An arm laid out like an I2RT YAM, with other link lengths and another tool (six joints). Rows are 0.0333 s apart.
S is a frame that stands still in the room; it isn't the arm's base.
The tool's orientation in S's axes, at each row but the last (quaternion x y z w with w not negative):
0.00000 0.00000 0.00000 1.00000
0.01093 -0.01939 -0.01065 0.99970
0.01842 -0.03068 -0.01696 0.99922
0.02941 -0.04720 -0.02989 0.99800
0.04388 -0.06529 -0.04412 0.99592
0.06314 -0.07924 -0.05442 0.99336
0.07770 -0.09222 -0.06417 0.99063
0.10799 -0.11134 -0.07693 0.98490
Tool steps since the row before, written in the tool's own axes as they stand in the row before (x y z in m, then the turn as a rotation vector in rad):
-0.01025 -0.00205 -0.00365 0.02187 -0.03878 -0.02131
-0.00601 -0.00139 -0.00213 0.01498 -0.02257 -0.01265
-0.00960 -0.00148 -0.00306 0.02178 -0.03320 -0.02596
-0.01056 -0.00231 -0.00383 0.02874 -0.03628 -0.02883
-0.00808 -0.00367 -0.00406 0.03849 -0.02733 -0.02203
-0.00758 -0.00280 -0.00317 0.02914 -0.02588 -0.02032
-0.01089 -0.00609 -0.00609 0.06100 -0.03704 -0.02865
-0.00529 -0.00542 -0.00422 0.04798 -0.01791 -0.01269
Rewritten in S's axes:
-0.01025 -0.00205 -0.00365 0.02187 -0.03878 -0.02131
-0.00595 -0.00121 -0.00239 0.01499 -0.02261 -0.01256
-0.00944 -0.00103 -0.00369 0.02225 -0.03299 -0.02583
-0.01026 -0.00143 -0.00492 0.02926 -0.03634 -0.02823
-0.00774 -0.00255 -0.00537 0.03872 -0.02892 -0.01945
-0.00719 -0.00150 -0.00462 0.02940 -0.02659 -0.01899
-0.01013 -0.00356 -0.00880 0.06080 -0.04085 -0.02342
-0.00479 -0.00348 -0.00634 0.04693 -0.02322 -0.00647

